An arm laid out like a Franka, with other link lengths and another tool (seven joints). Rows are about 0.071 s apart.
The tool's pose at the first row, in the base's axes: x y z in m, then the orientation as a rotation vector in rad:
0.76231, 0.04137, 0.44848, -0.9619, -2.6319, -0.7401
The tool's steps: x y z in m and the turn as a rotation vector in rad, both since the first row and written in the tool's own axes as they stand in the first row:
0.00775, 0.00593, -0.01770, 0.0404, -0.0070, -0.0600
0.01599, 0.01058, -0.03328, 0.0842, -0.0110, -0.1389
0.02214, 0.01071, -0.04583, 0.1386, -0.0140, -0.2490
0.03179, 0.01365, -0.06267, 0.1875, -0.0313, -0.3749
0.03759, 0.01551, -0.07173, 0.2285, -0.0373, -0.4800
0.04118, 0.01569, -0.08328, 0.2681, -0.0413, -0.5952
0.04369, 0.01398, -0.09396, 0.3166, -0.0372, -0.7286
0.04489, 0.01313, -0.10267, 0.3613, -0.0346, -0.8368
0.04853, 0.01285, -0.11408, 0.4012, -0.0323, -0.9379
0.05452, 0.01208, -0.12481, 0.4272, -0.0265, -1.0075
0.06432, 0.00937, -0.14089, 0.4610, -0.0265, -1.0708
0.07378, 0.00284, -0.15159, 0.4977, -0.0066, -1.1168
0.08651, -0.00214, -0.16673, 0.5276, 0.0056, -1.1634
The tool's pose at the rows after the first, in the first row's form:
0.76127, 0.03987, 0.46861, -0.8799, -2.6816, -0.6954
0.75892, 0.03894, 0.48666, -0.7693, -2.7372, -0.6496
0.75502, 0.03556, 0.49965, -0.6119, -2.8042, -0.5936
0.75055, 0.03358, 0.51866, -0.4379, -2.8823, -0.5402
0.74787, 0.03302, 0.52923, -0.2845, -2.9311, -0.4956
0.74588, 0.02885, 0.54041, -0.1135, -2.9732, -0.4529
0.74342, 0.02333, 0.54972, 0.0915, -3.0008, -0.3999
0.74241, 0.01874, 0.55720, 0.2602, -3.0126, -0.3469
0.74007, 0.01436, 0.56811, 0.4179, -3.0152, -0.2985
0.73561, 0.01129, 0.57916, 0.5274, -3.0084, -0.2680
0.72728, 0.00610, 0.59546, 0.6274, -3.0014, -0.2234
0.71643, 0.00112, 0.60566, 0.7056, -2.9722, -0.1825
0.70436, -0.00350, 0.62144, 0.7812, -2.9497, -0.1477

